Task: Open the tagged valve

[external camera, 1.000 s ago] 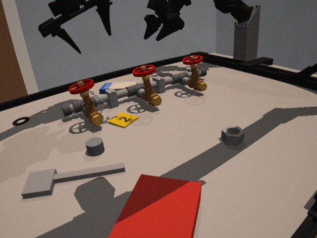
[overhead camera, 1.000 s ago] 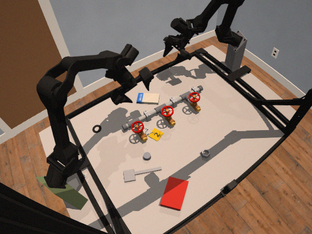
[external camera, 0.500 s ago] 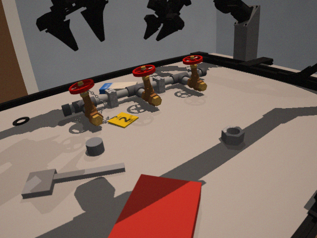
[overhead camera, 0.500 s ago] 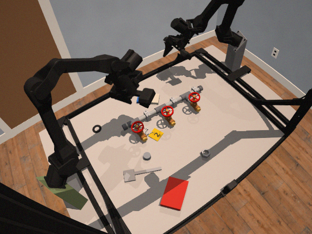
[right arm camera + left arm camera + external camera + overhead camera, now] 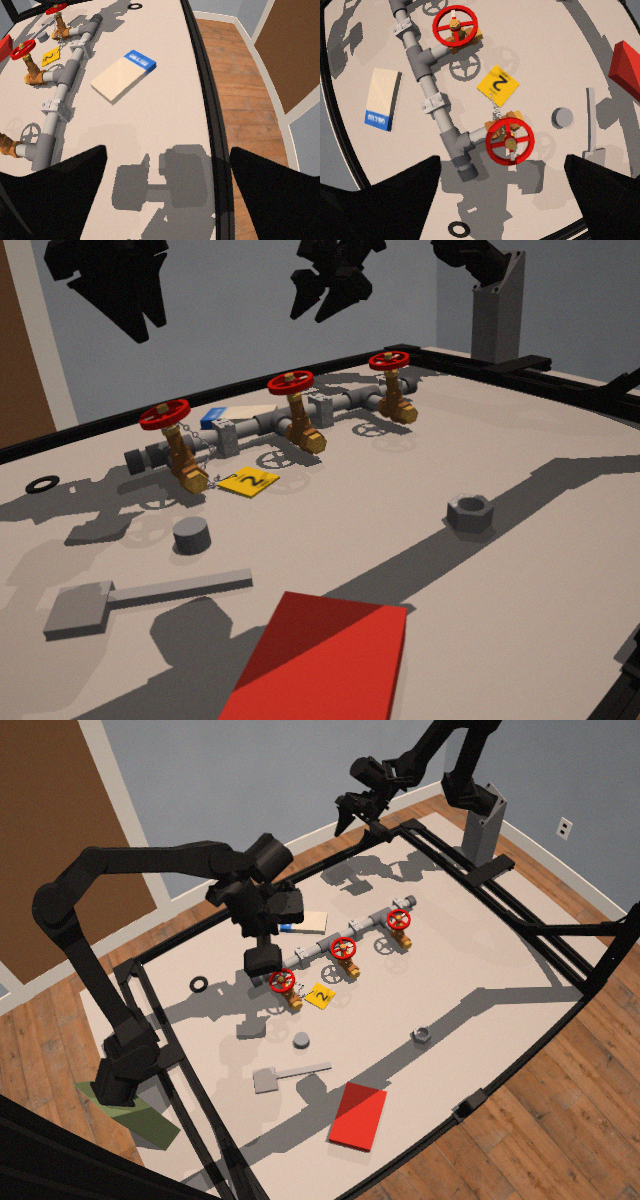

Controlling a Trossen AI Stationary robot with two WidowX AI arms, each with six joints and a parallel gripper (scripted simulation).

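The yellow tag marked 2 lies 210 mm below my left hand, 60 mm to the right of it and 40 mm behind it. Round my left hand: red block (300 mm behind, 190 mm below, 80 mm to the left); grey hammer-shaped block (200 mm below, 130 mm behind, 120 mm to the left); hex nut (270 mm behind, 200 mm below, 140 mm to the right).
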